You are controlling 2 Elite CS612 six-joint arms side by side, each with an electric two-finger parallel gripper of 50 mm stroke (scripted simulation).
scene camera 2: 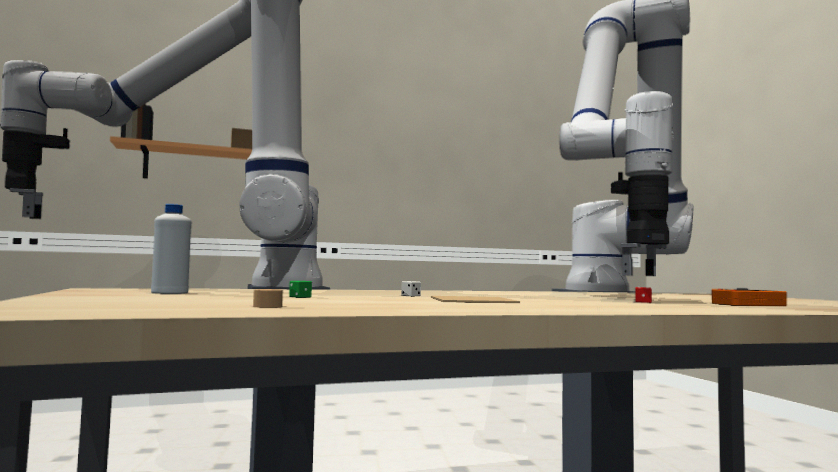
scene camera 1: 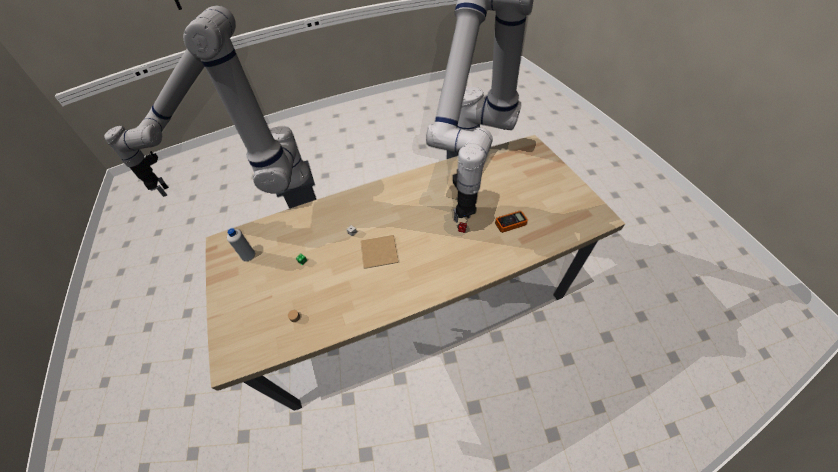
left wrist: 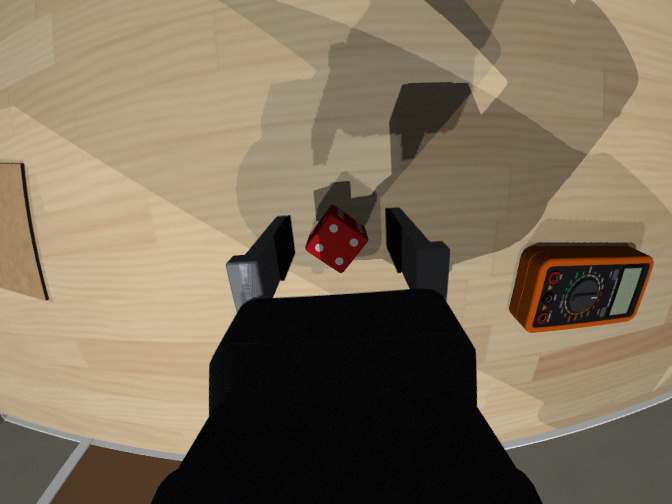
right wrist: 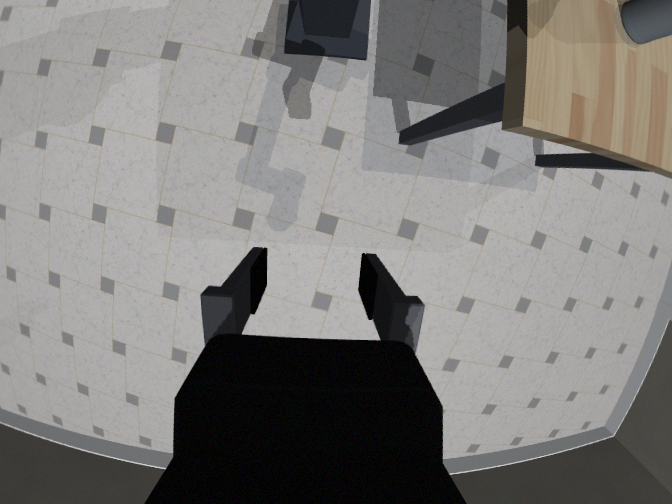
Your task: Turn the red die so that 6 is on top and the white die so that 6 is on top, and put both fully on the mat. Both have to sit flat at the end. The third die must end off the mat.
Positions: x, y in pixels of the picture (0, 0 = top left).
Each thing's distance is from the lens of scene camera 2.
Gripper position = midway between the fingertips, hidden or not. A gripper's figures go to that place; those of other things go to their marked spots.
my left gripper point(scene camera 2: 639, 275): 128 cm
my right gripper point(scene camera 2: 31, 217): 169 cm
